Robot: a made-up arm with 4 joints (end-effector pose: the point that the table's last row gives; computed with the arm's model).
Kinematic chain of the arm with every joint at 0, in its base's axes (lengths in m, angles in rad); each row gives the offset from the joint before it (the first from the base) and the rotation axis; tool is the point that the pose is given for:
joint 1: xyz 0 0 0.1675 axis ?
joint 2: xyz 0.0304 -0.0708 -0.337 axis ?
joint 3: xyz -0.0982 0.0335 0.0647 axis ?
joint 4: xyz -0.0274 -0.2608 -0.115 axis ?
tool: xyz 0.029 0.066 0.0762
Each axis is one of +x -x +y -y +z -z.
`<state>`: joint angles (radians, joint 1 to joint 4).
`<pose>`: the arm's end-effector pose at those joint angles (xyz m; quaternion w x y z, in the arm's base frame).
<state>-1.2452 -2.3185 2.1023 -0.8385</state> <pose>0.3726 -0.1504 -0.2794 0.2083 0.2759 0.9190 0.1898</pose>
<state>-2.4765 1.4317 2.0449 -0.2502</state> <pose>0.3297 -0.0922 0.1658 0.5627 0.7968 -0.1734 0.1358</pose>
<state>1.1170 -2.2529 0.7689 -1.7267</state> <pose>-0.2884 0.0681 0.3689 0.9406 -0.1236 0.1838 0.2572</pose>
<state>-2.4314 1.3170 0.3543 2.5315</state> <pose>0.5057 0.0193 0.5096 0.4361 -0.2525 -0.7005 -0.5054</pose>
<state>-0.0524 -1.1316 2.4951 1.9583</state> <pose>-0.1680 -0.1108 -0.4236 0.0182 -0.2947 0.3805 -0.8764</pose>
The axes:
joint 1: +y
joint 2: +x
joint 3: -z
joint 4: -x

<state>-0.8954 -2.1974 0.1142 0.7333</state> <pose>0.1129 -0.0273 -0.0313 0.0782 -0.8766 -0.0799 -0.4681</pose>
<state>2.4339 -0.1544 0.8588 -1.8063</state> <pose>0.0503 -0.2656 0.6193 0.5380 0.0142 0.4583 -0.7073</pose>
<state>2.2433 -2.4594 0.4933 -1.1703</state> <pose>-0.0402 0.1378 0.4691 0.5500 -0.1998 0.5954 0.5505</pose>
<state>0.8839 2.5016 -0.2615 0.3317</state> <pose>-0.3361 0.0363 -0.0805 0.4736 0.8011 0.0816 -0.3569</pose>
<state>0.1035 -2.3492 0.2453 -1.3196</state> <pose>-0.1597 0.1459 0.0195 0.8688 -0.4864 -0.0733 0.0571</pose>
